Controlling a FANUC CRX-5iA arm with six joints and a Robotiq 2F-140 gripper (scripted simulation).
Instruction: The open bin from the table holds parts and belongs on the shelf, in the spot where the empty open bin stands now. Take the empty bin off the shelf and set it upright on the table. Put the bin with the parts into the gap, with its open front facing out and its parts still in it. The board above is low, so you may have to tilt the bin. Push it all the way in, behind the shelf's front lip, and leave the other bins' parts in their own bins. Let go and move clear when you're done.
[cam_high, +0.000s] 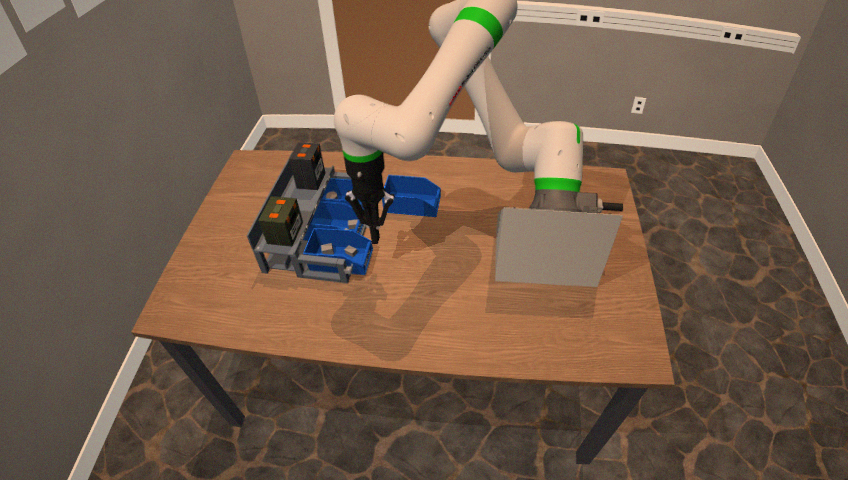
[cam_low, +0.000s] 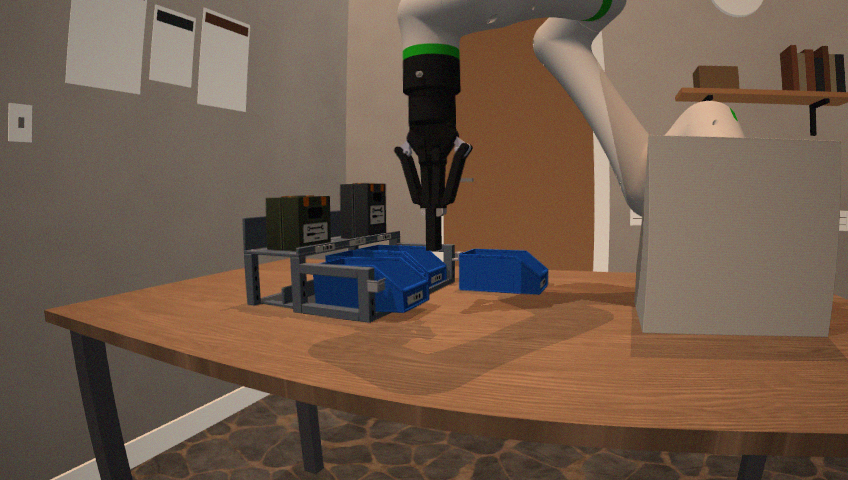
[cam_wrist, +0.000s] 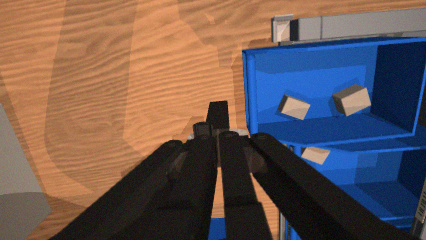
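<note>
The tan part is 120 mm below my hand, 90 mm ahead of it and 30 mm to the right of it. The rest, counted from my hand: black box 260 mm ahead, 240 mm to the right, 20 mm above; grey shelf 200 mm ahead, 120 mm to the right, 70 mm below.
</note>
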